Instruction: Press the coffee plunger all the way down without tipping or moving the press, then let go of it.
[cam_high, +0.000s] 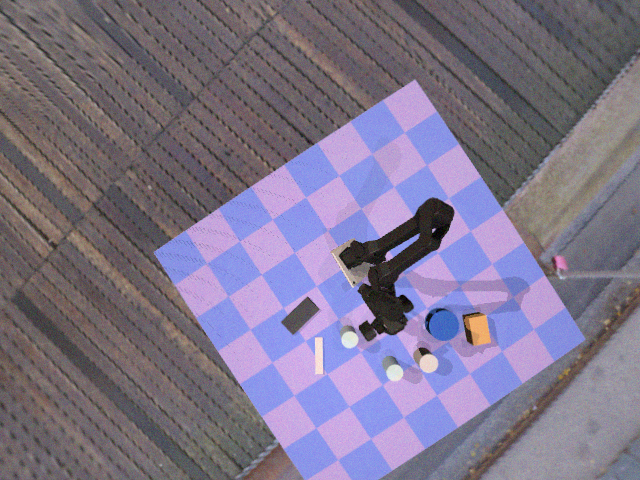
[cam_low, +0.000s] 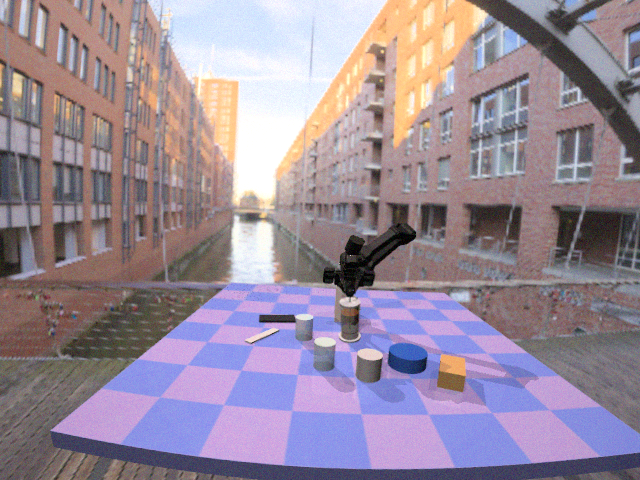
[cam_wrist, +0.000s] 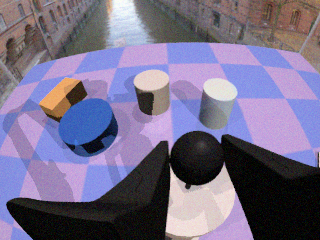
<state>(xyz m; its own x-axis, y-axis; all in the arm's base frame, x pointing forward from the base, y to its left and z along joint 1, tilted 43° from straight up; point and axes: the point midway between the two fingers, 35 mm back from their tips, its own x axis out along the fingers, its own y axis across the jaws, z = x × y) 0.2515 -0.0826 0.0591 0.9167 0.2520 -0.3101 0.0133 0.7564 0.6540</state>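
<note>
My gripper tip is now 90 mm above the coffee press, 40 mm past it and 20 mm to the right of it. The rest, counted from my gripper tip: blue disc: 170 mm to the left, 160 mm below, 160 mm ahead.
</note>
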